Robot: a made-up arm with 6 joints.
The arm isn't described. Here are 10 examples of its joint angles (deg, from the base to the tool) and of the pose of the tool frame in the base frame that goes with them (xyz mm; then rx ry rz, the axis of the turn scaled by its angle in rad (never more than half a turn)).
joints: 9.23 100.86 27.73 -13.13 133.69 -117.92
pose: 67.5 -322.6 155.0 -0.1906 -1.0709 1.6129
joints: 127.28 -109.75 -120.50 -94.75 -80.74 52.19
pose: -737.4 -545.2 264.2 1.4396 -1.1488 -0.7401
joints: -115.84 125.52 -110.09 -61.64 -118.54 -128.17
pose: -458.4 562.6 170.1 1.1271 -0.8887 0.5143
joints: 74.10 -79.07 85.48 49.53 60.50 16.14
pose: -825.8 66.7 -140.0 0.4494 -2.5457 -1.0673
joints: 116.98 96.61 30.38 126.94 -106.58 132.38
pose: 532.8 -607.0 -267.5 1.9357 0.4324 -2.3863
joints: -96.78 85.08 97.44 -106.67 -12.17 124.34
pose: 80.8 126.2 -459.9 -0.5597 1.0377 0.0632
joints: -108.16 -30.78 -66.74 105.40 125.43 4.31
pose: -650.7 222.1 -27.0 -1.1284 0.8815 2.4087
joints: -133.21 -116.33 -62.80 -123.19 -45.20 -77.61
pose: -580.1 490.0 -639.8 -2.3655 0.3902 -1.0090
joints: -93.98 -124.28 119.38 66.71 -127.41 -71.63
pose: -72.7 712.7 723.6 -0.0030 -1.1776 -1.5397
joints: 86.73 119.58 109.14 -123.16 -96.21 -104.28
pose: 392.5 539.1 71.8 0.3408 -1.2145 -1.1307
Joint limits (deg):
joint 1: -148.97..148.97
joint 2: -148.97..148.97
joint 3: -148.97..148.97
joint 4: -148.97..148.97
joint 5: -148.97..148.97
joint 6: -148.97..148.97
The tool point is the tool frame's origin. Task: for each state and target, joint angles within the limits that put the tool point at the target. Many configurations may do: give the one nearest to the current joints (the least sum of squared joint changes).
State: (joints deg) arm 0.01 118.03 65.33 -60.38 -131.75 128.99
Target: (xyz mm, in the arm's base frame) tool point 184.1 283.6 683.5
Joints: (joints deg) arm 20.24 112.22 28.65 -60.36 -102.32 130.07
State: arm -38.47 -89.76 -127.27 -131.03 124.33 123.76
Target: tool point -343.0 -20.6 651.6
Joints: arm -40.52 -124.57 -115.45 -127.57 123.96 124.11
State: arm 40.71 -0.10 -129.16 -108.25 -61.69 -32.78
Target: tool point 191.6 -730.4 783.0
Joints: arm 68.38 -10.32 -84.26 -103.12 -89.95 -34.40
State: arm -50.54 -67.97 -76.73 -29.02 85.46 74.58
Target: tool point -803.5 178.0 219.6
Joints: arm -49.72 -83.92 -76.30 -14.65 71.09 57.84
